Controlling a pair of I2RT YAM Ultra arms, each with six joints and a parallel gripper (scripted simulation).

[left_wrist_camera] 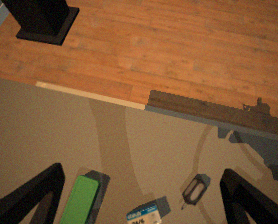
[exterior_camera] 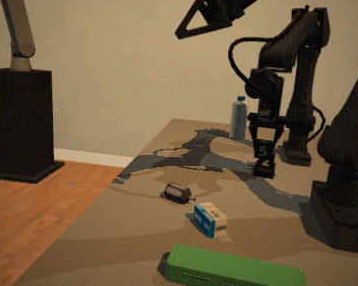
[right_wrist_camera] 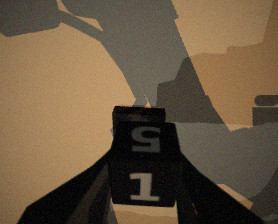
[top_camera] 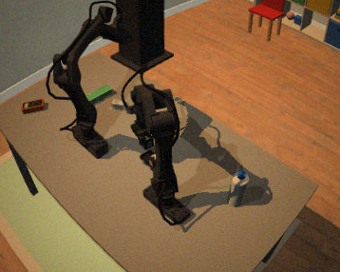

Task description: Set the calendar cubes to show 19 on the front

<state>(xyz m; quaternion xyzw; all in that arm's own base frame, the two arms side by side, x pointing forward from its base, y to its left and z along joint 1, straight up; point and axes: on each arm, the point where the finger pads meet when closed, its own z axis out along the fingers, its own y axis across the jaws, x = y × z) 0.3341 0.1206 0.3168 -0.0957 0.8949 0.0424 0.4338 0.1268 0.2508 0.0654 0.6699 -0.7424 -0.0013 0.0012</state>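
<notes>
The black cube lies 2 cm behind my right hand, 7 cm to the right of it and 5 cm below it. Round my right hand: blue-and-white box (12 cm ahead, 32 cm to the left, 7 cm below); then green box (8 cm ahead, 47 cm to the left, 7 cm below); then dark grey object (19 cm ahead, 22 cm to the left, 7 cm below).
</notes>
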